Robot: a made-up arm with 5 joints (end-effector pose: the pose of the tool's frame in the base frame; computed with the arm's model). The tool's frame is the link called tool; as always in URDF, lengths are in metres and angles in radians.
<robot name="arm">
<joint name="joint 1" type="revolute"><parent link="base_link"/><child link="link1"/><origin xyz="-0.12 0.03 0.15"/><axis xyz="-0.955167 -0.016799 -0.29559"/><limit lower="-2.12" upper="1.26"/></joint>
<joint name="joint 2" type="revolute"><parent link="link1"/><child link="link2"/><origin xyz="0.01 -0.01 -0.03"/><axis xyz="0.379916 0.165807 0.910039"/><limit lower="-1.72" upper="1.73"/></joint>
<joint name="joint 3" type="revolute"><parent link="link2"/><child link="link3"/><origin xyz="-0.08 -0.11 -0.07"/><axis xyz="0 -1 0"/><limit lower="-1.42" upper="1.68"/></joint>
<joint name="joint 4" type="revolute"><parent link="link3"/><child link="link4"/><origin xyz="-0.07 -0.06 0.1"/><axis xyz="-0.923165 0.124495 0.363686"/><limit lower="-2.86" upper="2.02"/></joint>
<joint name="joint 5" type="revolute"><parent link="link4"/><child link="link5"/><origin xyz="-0.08 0.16 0.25"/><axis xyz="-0.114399 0.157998 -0.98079"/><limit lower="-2.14" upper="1.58"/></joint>
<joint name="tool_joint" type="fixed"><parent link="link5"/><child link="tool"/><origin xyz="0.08 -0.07 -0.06" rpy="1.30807 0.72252 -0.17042"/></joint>
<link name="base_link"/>
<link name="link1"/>
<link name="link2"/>
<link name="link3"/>
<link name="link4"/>
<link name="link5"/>
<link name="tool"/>
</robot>
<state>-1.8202 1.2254 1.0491 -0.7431 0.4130</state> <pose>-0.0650 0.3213 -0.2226 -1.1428 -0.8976 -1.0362</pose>
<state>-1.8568 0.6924 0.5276 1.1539 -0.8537</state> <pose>-0.3491 0.0623 0.0419 1.4802 -0.0622 1.6036</pose>
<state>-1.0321 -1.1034 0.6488 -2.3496 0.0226</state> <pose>-0.5528 0.0385 0.0092 -2.1471 0.6622 -0.4998</pose>
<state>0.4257 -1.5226 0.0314 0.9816 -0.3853</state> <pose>-0.0596 0.1458 -0.0088 -0.1057 -0.2554 -1.8416</pose>
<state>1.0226 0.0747 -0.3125 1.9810 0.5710</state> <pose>-0.3743 0.0724 0.1647 -1.4662 0.0254 -0.6315</pose>
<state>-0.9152 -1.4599 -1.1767 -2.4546 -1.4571</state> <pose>-0.5008 -0.2104 0.2806 2.0185 -1.8029 -1.2781</pose>
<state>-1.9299 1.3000 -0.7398 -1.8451 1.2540</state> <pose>0.2264 0.1937 -0.0277 -0.2090 2.8694 -0.3798</pose>
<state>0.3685 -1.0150 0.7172 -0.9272 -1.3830</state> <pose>-0.4555 0.3477 0.1311 0.2671 -0.2523 0.5995</pose>
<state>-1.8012 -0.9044 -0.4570 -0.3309 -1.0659</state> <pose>-0.0291 -0.1954 0.1496 -2.7405 -1.3521 -0.5173</pose>
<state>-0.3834 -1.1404 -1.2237 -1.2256 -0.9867</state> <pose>-0.1946 -0.3157 0.2625 2.5856 -0.2420 -1.1748</pose>
